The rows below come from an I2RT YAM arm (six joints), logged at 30 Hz.
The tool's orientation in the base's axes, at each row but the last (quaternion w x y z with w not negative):
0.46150 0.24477 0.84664 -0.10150
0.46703 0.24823 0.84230 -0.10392
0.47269 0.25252 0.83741 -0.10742
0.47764 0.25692 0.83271 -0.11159
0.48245 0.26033 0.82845 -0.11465
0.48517 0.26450 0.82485 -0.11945
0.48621 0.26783 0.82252 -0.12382
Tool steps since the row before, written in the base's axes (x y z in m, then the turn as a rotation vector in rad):
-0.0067 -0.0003 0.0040 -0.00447 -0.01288 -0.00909
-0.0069 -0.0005 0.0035 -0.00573 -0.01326 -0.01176
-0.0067 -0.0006 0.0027 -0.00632 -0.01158 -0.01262
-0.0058 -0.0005 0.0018 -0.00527 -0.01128 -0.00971
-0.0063 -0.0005 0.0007 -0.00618 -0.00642 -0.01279
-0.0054 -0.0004 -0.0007 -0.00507 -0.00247 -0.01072
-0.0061 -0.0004 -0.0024 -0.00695 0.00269 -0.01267
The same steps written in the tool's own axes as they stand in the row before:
-0.0004 -0.0034 -0.0070 0.00545 -0.01383 0.00688
-0.0001 -0.0038 -0.0068 0.00813 -0.01496 0.00756
0.0004 -0.0039 -0.0061 0.00964 -0.01389 0.00688
0.0007 -0.0034 -0.0050 0.00683 -0.01291 0.00601
0.0018 -0.0038 -0.0048 0.01139 -0.00951 0.00476
0.0026 -0.0034 -0.0034 0.01044 -0.00549 0.00275
0.0043 -0.0039 -0.0031 0.01450 -0.00240 -0.00006

